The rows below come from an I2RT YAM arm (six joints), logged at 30 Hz.
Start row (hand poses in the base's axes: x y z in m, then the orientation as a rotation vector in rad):
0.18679, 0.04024, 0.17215, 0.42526, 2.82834, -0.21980
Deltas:
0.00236, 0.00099, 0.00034, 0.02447, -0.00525, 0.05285
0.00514, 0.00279, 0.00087, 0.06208, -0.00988, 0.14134
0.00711, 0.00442, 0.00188, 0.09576, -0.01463, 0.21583
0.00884, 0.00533, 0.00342, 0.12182, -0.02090, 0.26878
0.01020, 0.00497, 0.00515, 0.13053, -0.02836, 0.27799
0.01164, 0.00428, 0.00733, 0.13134, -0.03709, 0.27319
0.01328, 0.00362, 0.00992, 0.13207, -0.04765, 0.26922
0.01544, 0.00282, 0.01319, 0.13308, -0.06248, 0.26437
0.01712, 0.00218, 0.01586, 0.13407, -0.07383, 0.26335
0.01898, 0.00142, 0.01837, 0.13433, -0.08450, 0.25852
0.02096, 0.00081, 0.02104, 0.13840, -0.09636, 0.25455
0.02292, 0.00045, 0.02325, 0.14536, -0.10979, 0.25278
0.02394, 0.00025, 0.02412, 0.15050, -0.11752, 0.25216
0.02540, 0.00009, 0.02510, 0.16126, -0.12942, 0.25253
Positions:
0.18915, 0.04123, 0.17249, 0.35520, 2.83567, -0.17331
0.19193, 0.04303, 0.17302, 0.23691, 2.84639, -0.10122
0.19390, 0.04466, 0.17403, 0.13764, 2.85018, -0.03748
0.19563, 0.04557, 0.17557, 0.06772, 2.84767, 0.01137
0.19699, 0.04521, 0.17730, 0.05694, 2.84131, 0.02703
0.19843, 0.04452, 0.17948, 0.06469, 2.83295, 0.02897
0.20007, 0.04386, 0.18207, 0.07135, 2.82273, 0.03132
0.20223, 0.04306, 0.18534, 0.07962, 2.80834, 0.03474
0.20391, 0.04242, 0.18801, 0.08216, 2.79728, 0.03819
0.20577, 0.04166, 0.19052, 0.08981, 2.78686, 0.03972
0.20775, 0.04105, 0.19319, 0.09700, 2.77573, 0.04691
0.20971, 0.04069, 0.19540, 0.10173, 2.76335, 0.05878
0.21073, 0.04049, 0.19627, 0.10408, 2.75633, 0.06721
0.21219, 0.04033, 0.19725, 0.10635, 2.74580, 0.08431

